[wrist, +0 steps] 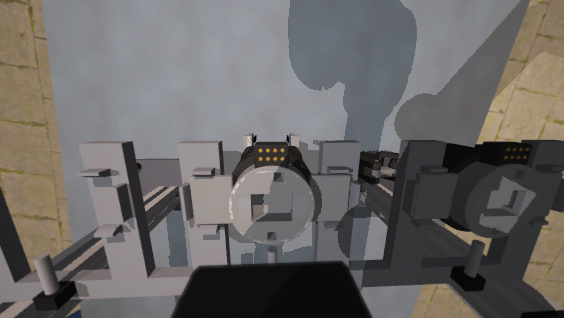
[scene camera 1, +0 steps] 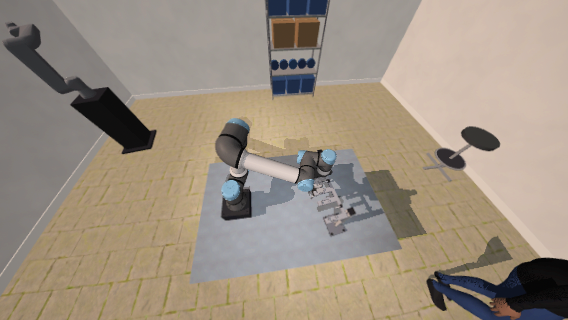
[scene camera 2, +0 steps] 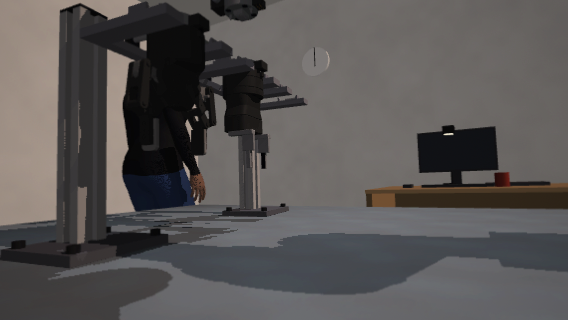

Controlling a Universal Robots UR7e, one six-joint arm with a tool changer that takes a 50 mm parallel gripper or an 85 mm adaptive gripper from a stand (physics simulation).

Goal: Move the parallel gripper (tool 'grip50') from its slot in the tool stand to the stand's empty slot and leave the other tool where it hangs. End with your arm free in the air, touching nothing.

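Frame: origin at the arm's base, x ahead, y left, z up, level; centimetres.
Where they show: hand at its tool point: [scene camera 2: 241,12]; arm's base at its link origin: [scene camera 1: 237,201].
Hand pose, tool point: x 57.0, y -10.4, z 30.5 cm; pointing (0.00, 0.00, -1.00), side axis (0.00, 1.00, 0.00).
Observation:
Each offset is from my tool point to the top centre of the thing. "spot": to the spot under its first point.
The parallel gripper [scene camera 2: 255,160] [wrist: 271,139] hangs in the middle slot of the tool stand [scene camera 1: 336,229] [scene camera 2: 68,125] [wrist: 165,280]; its two fingers stand apart with no object between them. Its round coupling plate @(spot: dz -10.1, dx +1.8, dy +0.0 cm) [wrist: 272,230] is uncovered and faces the wrist camera. The arm's bare tool end @(spot: dz -0.9, dx -0.5, dy +1.3 cm) [scene camera 2: 240,10] is above it, with a gap between. The black adaptive gripper [scene camera 2: 172,60] [wrist: 460,195] hangs in the right slot in the wrist view, shaded. The left slot there is empty; its inner prong @(spot: dz -11.9, dx +0.0, dy -12.9 cm) [wrist: 107,200] shows beside the middle slot.
Upright pegs [wrist: 46,275] [wrist: 471,258] stand on the stand's frame. A person [scene camera 1: 540,290] [scene camera 2: 150,185] is at the lower right in scene camera 1 and behind the stand in scene camera 2. A stool [scene camera 1: 480,138] and a shelf rack [scene camera 1: 268,60] are farther off.

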